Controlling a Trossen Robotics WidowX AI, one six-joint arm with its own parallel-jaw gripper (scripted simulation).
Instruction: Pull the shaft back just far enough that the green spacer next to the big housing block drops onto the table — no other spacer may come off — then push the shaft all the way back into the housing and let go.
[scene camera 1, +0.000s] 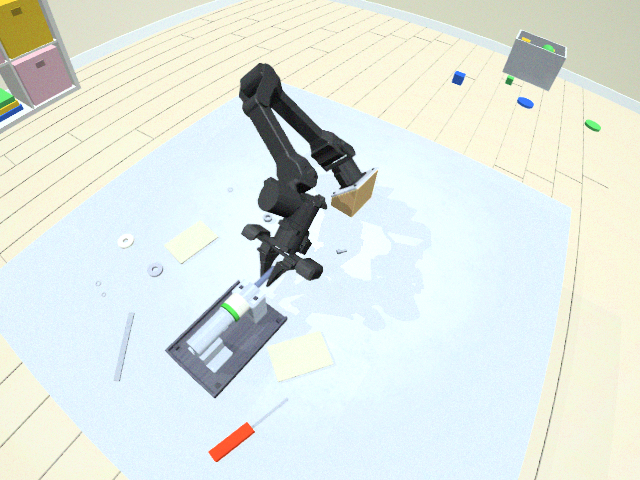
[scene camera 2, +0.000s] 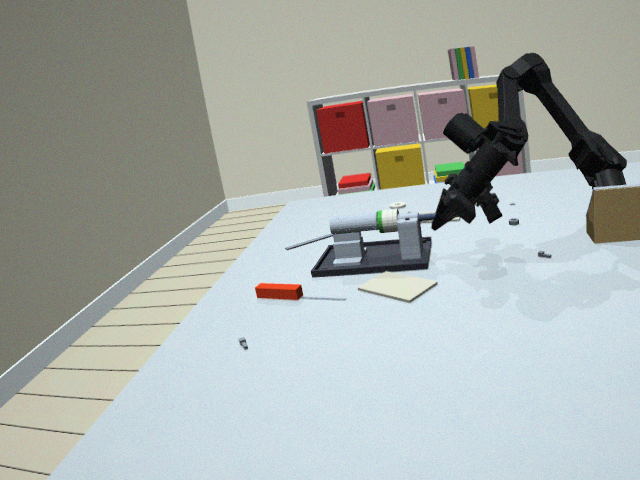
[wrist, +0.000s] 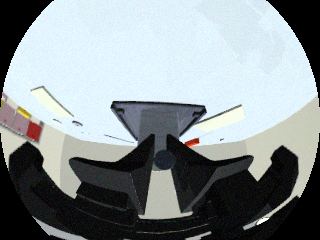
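Scene:
Gripper visible in scene camera 2 (432, 228), scene camera 1 and the wrist view. On the gripper, same spot: (scene camera 1: 267, 254) and (wrist: 142, 213).

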